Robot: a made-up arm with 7 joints. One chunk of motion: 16 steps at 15 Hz.
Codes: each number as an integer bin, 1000 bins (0 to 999) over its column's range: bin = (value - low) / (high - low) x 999, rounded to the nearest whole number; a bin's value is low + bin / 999 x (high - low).
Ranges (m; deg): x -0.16..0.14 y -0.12..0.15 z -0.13..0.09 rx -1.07..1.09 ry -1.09..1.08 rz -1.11..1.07
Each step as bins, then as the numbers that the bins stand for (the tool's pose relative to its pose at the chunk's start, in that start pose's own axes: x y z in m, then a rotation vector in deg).
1 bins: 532 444 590 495 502 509
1 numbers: -0.0002 0.0000 -0.0001 0.00 0.00 0.00
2 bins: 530 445 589 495 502 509
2 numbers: -0.0008 0.0003 -0.0003 0.00 0.00 0.00
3 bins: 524 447 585 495 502 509
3 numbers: -0.0026 0.0008 -0.0012 0.00 0.00 0.00
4 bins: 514 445 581 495 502 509
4 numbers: -0.0056 0.0003 -0.0021 0.00 0.00 0.00
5 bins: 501 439 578 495 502 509
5 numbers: -0.0095 -0.0014 -0.0027 0.00 0.00 0.00
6 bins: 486 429 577 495 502 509
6 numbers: -0.0141 -0.0041 -0.0029 0.00 0.00 0.00
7 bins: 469 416 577 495 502 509
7 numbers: -0.0192 -0.0076 -0.0029 0.00 0.00 0.00
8 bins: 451 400 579 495 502 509
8 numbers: -0.0246 -0.0119 -0.0025 0.00 0.00 0.00
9 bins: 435 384 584 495 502 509
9 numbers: -0.0294 -0.0162 -0.0014 0.00 0.00 0.00
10 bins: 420 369 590 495 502 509
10 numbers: -0.0339 -0.0203 -0.0001 0.00 0.00 0.00
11 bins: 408 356 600 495 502 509
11 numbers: -0.0375 -0.0238 0.0021 0.00 0.00 0.00
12 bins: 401 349 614 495 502 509
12 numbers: -0.0396 -0.0257 0.0052 0.00 0.00 0.00
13 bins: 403 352 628 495 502 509
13 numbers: -0.0390 -0.0249 0.0083 0.00 0.00 0.00
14 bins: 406 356 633 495 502 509
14 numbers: -0.0381 -0.0238 0.0094 0.00 0.00 0.00
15 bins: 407 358 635 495 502 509
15 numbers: -0.0378 -0.0232 0.0098 0.00 0.00 0.00
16 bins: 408 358 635 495 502 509
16 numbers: -0.0375 -0.0232 0.0098 0.00 0.00 0.00
